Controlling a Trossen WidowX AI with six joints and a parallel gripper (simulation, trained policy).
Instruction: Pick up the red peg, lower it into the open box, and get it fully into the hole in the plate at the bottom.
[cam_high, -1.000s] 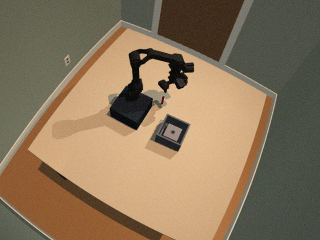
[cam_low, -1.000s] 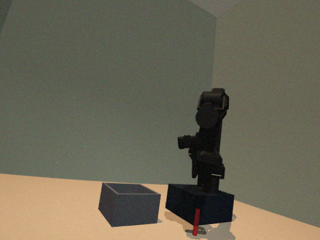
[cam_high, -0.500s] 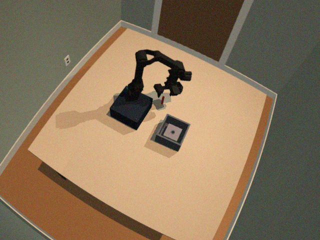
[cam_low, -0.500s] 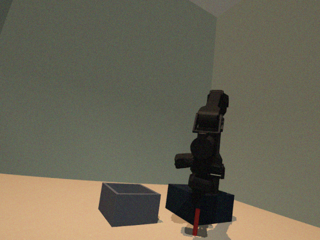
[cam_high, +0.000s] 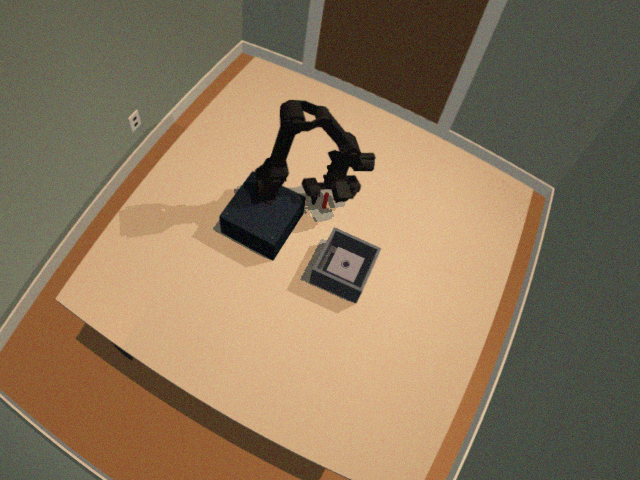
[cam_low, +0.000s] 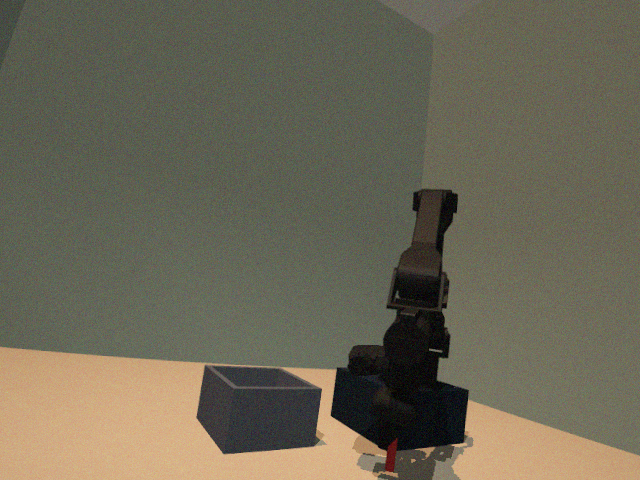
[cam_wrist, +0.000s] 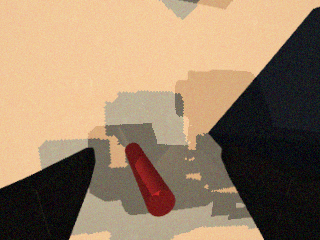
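My gripper tip is now 20 mm to the right of the red peg and 10 mm above it. Round my gripper tip: dark blue box: 190 mm to the right, 130 mm ahead, 20 mm below; light grey plate: 190 mm to the right, 130 mm ahead.
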